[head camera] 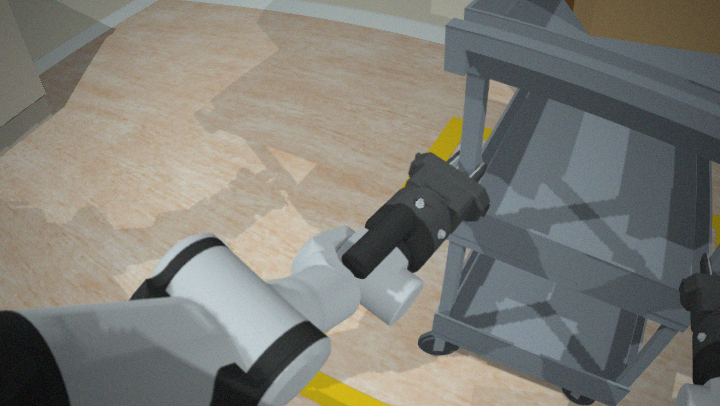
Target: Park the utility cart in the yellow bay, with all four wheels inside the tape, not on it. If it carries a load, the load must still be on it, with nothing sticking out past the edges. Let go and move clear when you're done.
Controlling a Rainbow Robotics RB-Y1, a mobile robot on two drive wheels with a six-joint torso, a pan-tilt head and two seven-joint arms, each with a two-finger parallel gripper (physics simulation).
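Places are measured from the robot's base along level axes (x left, y back, z up), in metres.
Where they show: left gripper, fingertip midpoint: [473,160]; right gripper, fingertip midpoint: [715,259].
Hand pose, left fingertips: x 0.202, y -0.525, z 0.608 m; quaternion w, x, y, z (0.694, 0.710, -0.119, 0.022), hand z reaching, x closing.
Observation:
Each offset is from my left fingertips to the top centre of the thing. "spot": to the spot under its first point.
The grey utility cart [564,66] fills the right of the head camera view, cut off at the top and right. A brown cardboard box @[spot: dx -0.213, dy -0.201, dz +0.224 m] [650,22] stands on its top tray, partly out of view. Yellow tape [445,140] shows left of the cart, at the right edge and at the bottom. The near left wheel @[spot: dx +0.006, dy +0.016, dz -0.530 m] [437,343] is on wood floor, off the visible tape; another near wheel @[spot: dx -0.363, dy -0.003, dz -0.548 m] [579,395] shows at the bottom edge. The far wheels are hidden. My left gripper [467,163] is shut on the cart's left post. My right gripper [710,262], partly cut off, is shut on its right post.
A pale wall with a light baseboard [322,14] runs behind the floor at the top. A beige block-like object [17,65] stands at the upper left edge. My left arm crosses the lower left and hides part of the tape.

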